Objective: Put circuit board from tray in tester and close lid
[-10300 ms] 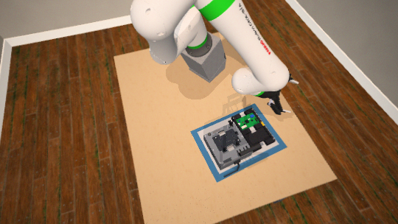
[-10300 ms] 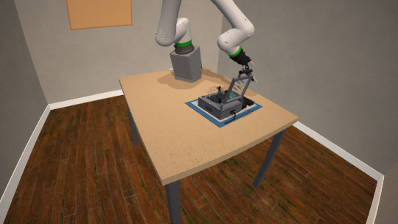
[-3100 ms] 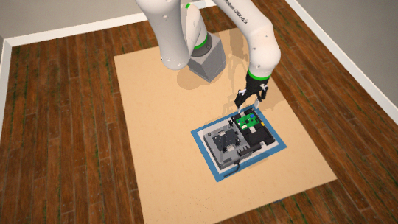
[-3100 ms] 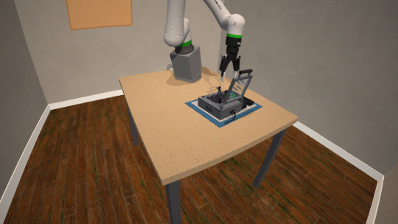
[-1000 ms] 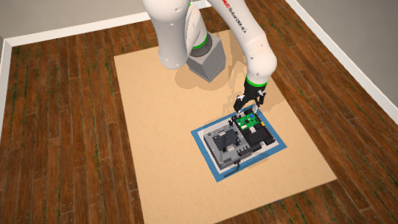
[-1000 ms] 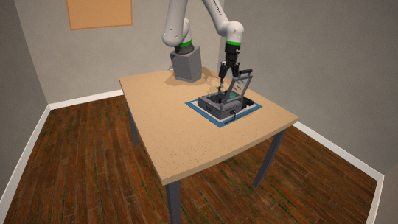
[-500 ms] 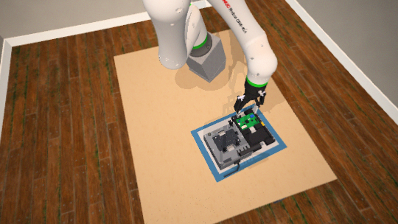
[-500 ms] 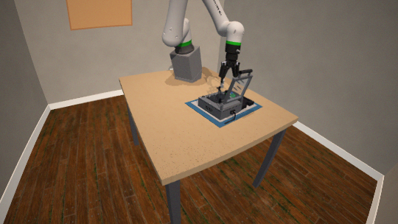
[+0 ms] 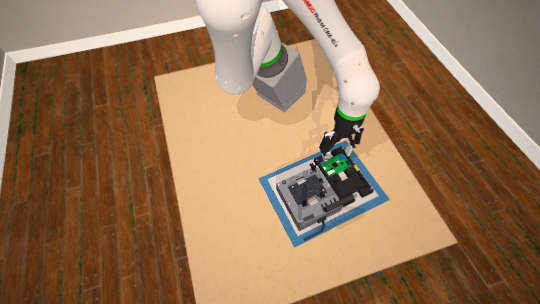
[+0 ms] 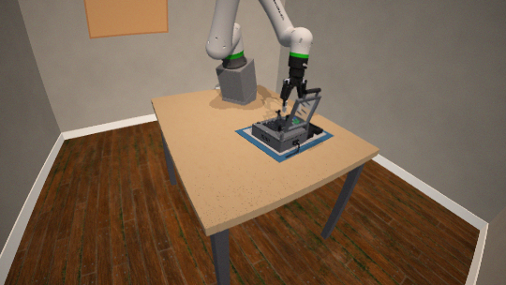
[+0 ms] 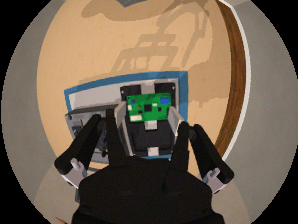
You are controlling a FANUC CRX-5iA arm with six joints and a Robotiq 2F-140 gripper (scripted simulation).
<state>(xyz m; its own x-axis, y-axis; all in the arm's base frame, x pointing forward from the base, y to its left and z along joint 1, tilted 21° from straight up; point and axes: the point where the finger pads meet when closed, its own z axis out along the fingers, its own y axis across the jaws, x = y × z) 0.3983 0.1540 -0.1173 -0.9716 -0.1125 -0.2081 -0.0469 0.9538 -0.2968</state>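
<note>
Now: the circuit board 8 cm below my hand, 1 cm to the left of it and 1 cm ahead of it. The rest, counted from my hand: tester lid: 23 cm ahead, 11 cm to the right, 9 cm above; tester: 13 cm ahead, 10 cm to the right, 2 cm above.
</note>
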